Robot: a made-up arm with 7 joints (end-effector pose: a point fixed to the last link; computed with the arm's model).
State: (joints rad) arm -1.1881 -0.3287 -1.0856 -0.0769 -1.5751 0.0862 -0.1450
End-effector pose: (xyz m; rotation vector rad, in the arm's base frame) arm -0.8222 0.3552 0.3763 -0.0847 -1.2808 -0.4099
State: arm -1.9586 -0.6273 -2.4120 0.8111 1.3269 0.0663 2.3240
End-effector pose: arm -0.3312 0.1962 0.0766 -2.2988 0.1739 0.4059
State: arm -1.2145 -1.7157 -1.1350 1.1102 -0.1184 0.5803 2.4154
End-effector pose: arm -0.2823 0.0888 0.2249 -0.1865 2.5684 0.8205
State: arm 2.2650 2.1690 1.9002 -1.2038 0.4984 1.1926 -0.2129
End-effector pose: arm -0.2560 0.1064 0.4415 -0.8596 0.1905 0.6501
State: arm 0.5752 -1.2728 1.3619 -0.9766 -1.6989 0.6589 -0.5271
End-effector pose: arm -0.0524 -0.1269 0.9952 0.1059 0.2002 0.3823
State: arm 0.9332 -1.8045 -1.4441 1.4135 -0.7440 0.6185 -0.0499
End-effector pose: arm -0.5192 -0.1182 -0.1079 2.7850 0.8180 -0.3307
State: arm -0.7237 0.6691 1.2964 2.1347 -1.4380 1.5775 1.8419
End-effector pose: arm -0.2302 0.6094 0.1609 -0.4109 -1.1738 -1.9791
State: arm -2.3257 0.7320 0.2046 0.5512 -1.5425 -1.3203 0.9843
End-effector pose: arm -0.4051 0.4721 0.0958 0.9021 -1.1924 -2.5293
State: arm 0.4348 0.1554 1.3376 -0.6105 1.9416 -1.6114 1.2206
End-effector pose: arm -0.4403 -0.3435 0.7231 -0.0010 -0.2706 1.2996
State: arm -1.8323 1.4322 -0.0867 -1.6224 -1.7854 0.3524 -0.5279
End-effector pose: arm -0.5814 0.6822 -0.2341 -1.4528 -2.0016 -0.4229
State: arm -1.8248 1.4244 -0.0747 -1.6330 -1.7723 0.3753 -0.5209
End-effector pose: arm -0.5948 0.6859 -0.2135 -1.4251 -1.9644 -0.4111
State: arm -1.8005 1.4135 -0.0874 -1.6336 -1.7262 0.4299 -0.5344
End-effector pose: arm -0.6273 0.6811 -0.1814 -1.3809 -1.9340 -0.3420
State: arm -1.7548 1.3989 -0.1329 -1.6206 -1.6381 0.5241 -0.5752
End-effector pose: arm -0.6808 0.6633 -0.1294 -1.3084 -1.9116 -0.2071
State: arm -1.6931 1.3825 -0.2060 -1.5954 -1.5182 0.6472 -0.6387
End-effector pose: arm -0.7420 0.6310 -0.0550 -1.2030 -1.8949 -0.0352
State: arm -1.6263 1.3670 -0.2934 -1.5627 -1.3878 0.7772 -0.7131
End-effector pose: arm -0.7931 0.5891 0.0322 -1.0773 -1.8820 0.1326
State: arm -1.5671 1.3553 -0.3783 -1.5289 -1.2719 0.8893 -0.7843
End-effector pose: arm -0.8247 0.5475 0.1116 -0.9596 -1.8759 0.2663
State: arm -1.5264 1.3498 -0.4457 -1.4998 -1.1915 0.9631 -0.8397
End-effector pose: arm -0.8398 0.5171 0.1618 -0.8811 -1.8822 0.3562
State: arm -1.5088 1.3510 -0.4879 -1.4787 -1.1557 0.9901 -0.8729
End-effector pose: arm -0.8461 0.5026 0.1739 -0.8575 -1.9041 0.4075
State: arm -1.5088 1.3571 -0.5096 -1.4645 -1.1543 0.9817 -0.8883
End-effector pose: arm -0.8484 0.5000 0.1565 -0.8770 -1.9379 0.4332
